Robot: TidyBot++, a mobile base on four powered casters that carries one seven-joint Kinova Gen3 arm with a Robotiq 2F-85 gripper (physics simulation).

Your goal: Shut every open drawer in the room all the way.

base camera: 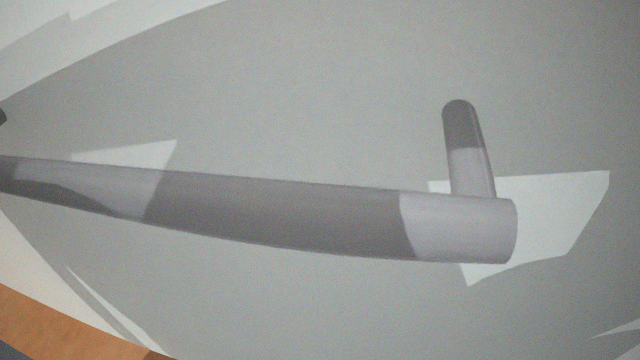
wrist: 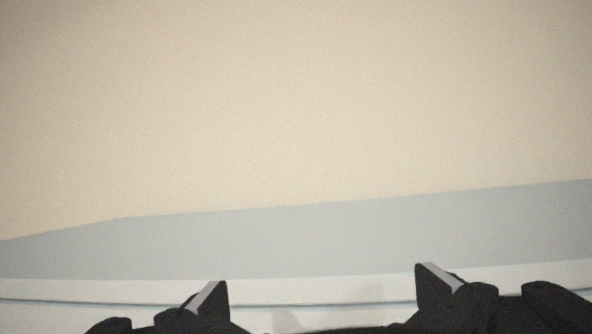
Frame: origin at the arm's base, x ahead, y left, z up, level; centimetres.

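Seen in the pictures: gripper, fingertip midpoint: point(wrist: 321, 294).
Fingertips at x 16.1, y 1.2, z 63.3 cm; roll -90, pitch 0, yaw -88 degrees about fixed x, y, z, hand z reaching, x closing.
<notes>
A point is followed by its place in that frame.
A pale grey-white drawer front point(base camera: 310, 120) {x 18.7, y 1.0, z -9.5 cm} fills most of the base camera view, very close. Its grey bar handle point(base camera: 280, 215) {x 15.2, y 1.1, z -8.6 cm} runs across the middle, with one post point(base camera: 467, 145) {x 16.7, y -1.9, z -8.6 cm} at the right. In the wrist view the cabinet's pale top point(wrist: 310, 240) {x 29.2, y 2.0, z 63.2 cm} lies behind the fingers, with its white front edge point(wrist: 125, 291) {x 20.4, y 13.4, z 62.5 cm} below and a thin dark seam under that edge. How far the drawer stands out cannot be told. My gripper point(wrist: 321, 294) {x 16.1, y 1.2, z 63.3 cm} is open, with no object between its fingers, in front of or over the cabinet's top edge.
A beige wall point(wrist: 300, 100) {x 68.1, y 3.0, z 83.5 cm} rises behind the cabinet. At the lower left of the base camera view, orange-brown floor point(base camera: 55, 325) {x 22.4, y 36.9, z -39.6 cm} shows beside a pale strip. Light patches and shadows fall across the drawer front.
</notes>
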